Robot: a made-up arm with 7 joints. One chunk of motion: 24 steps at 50 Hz.
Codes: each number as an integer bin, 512 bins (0 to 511) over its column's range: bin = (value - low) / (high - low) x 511, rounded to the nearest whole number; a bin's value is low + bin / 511 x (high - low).
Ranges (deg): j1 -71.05..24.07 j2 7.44..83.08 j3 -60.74..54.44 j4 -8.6..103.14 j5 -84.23..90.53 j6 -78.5..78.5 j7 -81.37..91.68
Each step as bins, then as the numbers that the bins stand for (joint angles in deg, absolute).
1 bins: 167 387 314 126 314 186 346
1 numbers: -39.96 64.73 10.04 18.95 23.16 -21.35 35.80
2 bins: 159 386 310 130 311 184 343
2 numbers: -41.45 64.58 9.13 19.83 22.13 -21.97 34.79
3 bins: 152 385 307 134 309 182 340
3 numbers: -42.76 64.43 8.46 20.70 21.45 -22.58 33.77
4 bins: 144 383 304 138 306 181 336
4 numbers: -44.25 64.13 7.78 21.58 20.42 -22.89 32.42
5 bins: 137 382 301 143 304 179 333
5 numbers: -45.55 63.98 7.11 22.67 19.74 -23.50 31.40
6 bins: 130 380 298 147 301 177 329
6 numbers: -46.85 63.69 6.43 23.54 18.71 -24.12 30.05
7 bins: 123 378 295 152 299 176 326
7 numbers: -48.15 63.39 5.75 24.64 18.03 -24.43 29.03
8 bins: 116 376 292 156 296 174 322
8 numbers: -49.46 63.10 5.08 25.51 17.00 -25.04 27.68
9 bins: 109 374 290 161 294 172 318
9 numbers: -50.76 62.80 4.63 26.61 16.32 -25.65 26.32
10 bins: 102 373 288 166 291 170 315
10 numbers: -52.06 62.65 4.18 27.70 15.29 -26.27 25.30
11 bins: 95 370 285 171 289 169 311
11 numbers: -53.37 62.21 3.50 28.79 14.61 -26.58 23.95
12 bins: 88 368 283 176 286 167 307
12 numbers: -54.67 61.91 3.05 29.89 13.58 -27.19 22.60
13 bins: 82 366 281 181 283 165 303
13 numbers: -55.79 61.62 2.60 30.98 12.55 -27.81 21.24
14 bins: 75 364 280 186 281 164 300
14 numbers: -57.09 61.32 2.37 32.07 11.87 -28.11 20.22
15 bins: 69 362 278 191 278 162 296
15 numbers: -58.21 61.02 1.92 33.17 10.84 -28.73 18.87
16 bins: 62 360 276 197 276 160 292
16 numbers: -59.51 60.73 1.47 34.48 10.16 -29.34 17.52
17 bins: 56 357 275 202 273 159 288
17 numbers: -60.63 60.28 1.25 35.57 9.13 -29.65 16.16
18 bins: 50 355 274 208 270 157 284
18 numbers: -61.74 59.99 1.02 36.88 8.11 -30.26 14.81
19 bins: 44 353 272 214 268 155 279
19 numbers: -62.86 59.69 0.57 38.20 7.42 -30.88 13.11
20 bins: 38 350 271 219 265 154 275
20 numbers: -63.98 59.25 0.34 39.29 6.40 -31.18 11.76
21 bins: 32 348 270 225 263 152 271
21 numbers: -65.09 58.95 0.12 40.60 5.71 -31.80 10.40
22 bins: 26 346 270 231 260 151 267
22 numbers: -66.21 58.66 0.12 41.91 4.69 -32.11 9.05
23 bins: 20 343 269 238 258 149 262
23 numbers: -67.33 58.21 -0.11 43.44 4.00 -32.72 7.36
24 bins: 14 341 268 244 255 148 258
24 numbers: -68.44 57.92 -0.33 44.76 2.98 -33.03 6.00
